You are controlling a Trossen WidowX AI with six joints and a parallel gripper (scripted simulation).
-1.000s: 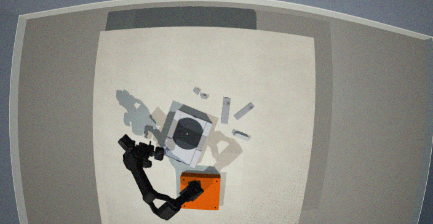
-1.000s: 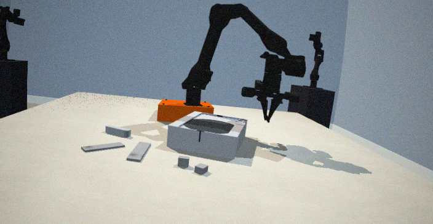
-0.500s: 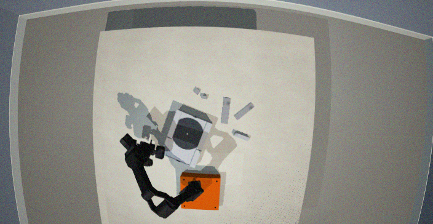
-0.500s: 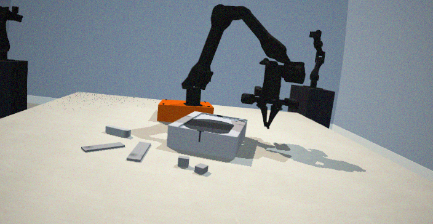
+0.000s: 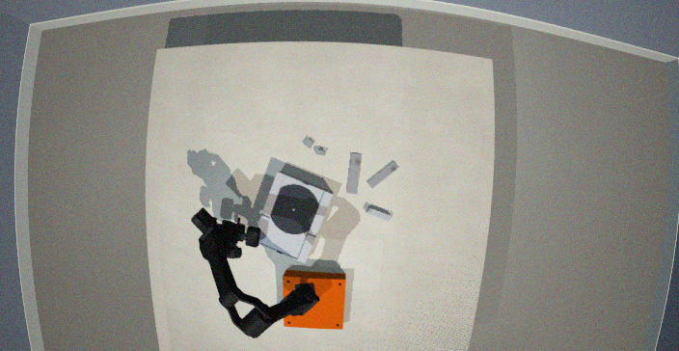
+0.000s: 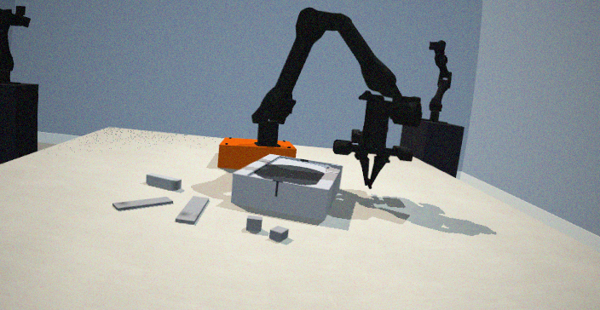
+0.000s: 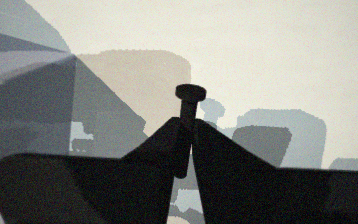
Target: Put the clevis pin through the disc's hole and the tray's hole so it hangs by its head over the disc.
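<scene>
Right now the dark aluminium disc is 5 cm ahead of my gripper tip, 21 cm to the right of it and 3 cm above it. The rest, counted from my gripper tip: clevis pin (1 cm above); then grey block (47 cm to the right, 1 cm below); then steel tray (2 cm ahead, 19 cm to the right, 2 cm above).
</scene>
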